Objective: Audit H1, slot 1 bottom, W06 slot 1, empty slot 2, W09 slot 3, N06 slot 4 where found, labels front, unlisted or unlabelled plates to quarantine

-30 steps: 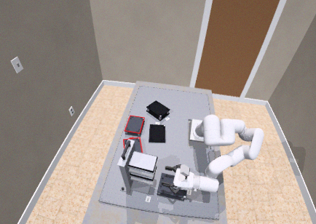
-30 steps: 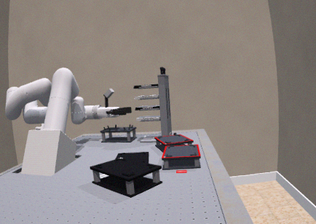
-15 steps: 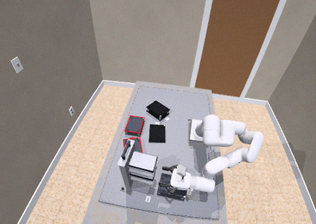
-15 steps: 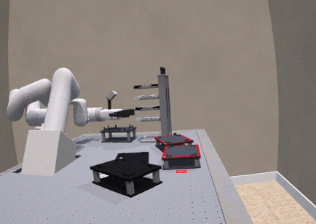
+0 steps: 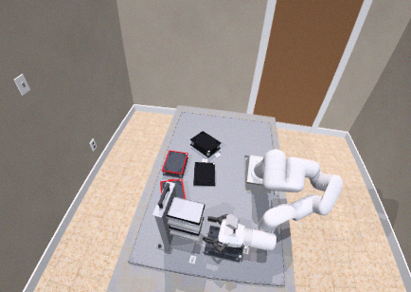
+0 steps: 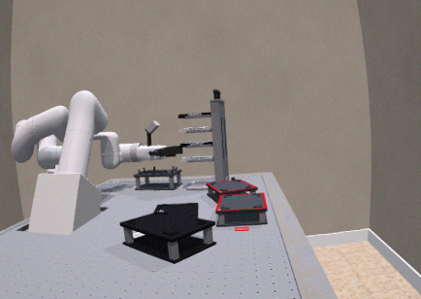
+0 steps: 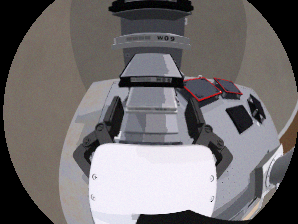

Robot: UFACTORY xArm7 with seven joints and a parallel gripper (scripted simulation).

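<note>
Now: hand 90 mm short of the grey plate, 20 mm to the left of it and 20 mm below it. From my hand the other things lie so: plate hotel H1: 160 mm ahead, 40 mm to the right, 20 mm above; then pale plate: 90 mm ahead, 80 mm above, 20 mm to the right.
</note>
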